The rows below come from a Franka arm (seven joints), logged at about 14 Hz.
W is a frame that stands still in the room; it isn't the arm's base.
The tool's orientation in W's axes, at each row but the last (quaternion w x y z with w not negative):
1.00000 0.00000 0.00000 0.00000
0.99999 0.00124 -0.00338 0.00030
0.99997 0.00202 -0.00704 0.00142
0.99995 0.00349 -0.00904 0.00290
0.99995 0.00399 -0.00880 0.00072
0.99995 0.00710 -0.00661 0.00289
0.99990 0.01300 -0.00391 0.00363
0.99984 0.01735 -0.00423 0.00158
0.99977 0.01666 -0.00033 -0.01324
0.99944 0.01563 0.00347 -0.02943
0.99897 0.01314 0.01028 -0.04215
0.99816 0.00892 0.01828 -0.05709
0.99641 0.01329 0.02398 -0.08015
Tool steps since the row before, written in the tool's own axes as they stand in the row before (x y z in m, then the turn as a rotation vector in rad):
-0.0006 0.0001 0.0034 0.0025 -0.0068 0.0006
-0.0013 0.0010 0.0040 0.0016 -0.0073 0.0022
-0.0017 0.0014 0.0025 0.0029 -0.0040 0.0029
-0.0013 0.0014 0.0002 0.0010 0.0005 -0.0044
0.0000 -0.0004 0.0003 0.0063 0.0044 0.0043
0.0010 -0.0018 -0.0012 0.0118 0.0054 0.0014
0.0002 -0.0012 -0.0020 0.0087 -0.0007 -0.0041
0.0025 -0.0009 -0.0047 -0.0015 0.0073 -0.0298
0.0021 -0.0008 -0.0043 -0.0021 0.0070 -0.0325
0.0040 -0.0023 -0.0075 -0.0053 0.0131 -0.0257
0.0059 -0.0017 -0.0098 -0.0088 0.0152 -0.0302
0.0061 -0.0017 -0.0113 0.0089 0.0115 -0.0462
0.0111 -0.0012 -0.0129 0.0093 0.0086 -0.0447
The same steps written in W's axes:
-0.0006 0.0001 0.0034 0.0025 -0.0068 0.0006
-0.0013 0.0010 0.0040 0.0016 -0.0073 0.0022
-0.0017 0.0014 0.0025 0.0029 -0.0040 0.0029
-0.0013 0.0014 0.0002 0.0011 0.0005 -0.0044
0.0000 -0.0004 0.0003 0.0062 0.0044 0.0044
0.0010 -0.0018 -0.0012 0.0117 0.0054 0.0016
0.0002 -0.0011 -0.0020 0.0087 -0.0005 -0.0040
0.0025 -0.0007 -0.0047 -0.0013 0.0083 -0.0295
0.0021 -0.0007 -0.0043 -0.0019 0.0081 -0.0322
0.0038 -0.0023 -0.0076 -0.0047 0.0142 -0.0252
0.0055 -0.0019 -0.0100 -0.0081 0.0167 -0.0296
0.0055 -0.0022 -0.0115 0.0085 0.0113 -0.0463
0.0102 -0.0026 -0.0135 0.0085 0.0084 -0.0449

